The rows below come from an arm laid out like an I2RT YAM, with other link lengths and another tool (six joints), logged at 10 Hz.
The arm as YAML. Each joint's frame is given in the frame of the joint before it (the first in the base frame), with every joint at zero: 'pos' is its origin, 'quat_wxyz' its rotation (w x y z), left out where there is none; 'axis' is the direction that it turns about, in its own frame. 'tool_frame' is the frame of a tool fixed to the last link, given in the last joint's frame.
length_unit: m
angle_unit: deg
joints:
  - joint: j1
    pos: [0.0, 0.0, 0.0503]
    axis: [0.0, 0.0, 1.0]
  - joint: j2
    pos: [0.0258, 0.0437, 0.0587]
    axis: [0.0, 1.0, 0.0]
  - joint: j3
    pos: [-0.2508, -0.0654, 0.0]
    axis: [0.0, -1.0, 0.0]
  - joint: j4
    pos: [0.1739, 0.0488, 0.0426]
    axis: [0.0, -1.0, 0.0]
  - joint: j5
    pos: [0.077, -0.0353, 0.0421]
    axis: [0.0, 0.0, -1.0]
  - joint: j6
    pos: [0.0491, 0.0, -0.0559]
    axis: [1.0, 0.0, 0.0]
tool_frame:
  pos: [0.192, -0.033, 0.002]
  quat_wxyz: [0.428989, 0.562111, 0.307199, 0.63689]
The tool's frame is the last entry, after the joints.
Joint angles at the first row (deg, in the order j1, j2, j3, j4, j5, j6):
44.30 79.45 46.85 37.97 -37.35 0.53
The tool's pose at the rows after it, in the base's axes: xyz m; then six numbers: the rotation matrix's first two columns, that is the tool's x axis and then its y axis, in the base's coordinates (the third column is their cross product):
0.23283, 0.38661, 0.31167, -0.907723, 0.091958, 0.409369, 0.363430, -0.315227, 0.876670
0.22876, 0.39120, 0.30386, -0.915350, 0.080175, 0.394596, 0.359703, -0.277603, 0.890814
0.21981, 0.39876, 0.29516, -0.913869, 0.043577, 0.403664, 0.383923, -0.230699, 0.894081
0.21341, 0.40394, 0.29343, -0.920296, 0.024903, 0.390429, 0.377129, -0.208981, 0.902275
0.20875, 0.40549, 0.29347, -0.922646, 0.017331, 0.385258, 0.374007, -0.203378, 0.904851
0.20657, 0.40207, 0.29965, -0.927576, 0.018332, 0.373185, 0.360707, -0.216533, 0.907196
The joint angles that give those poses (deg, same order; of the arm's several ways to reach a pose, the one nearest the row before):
44.30 79.45 46.85 37.79 -37.96 0.53
44.30 80.24 47.98 35.35 -39.63 -1.66
44.47 81.56 49.74 32.62 -42.53 -2.55
45.17 82.09 50.89 31.03 -43.33 -4.04
45.79 81.83 50.89 30.58 -43.24 -4.48
45.88 80.51 50.36 30.76 -42.80 -4.57

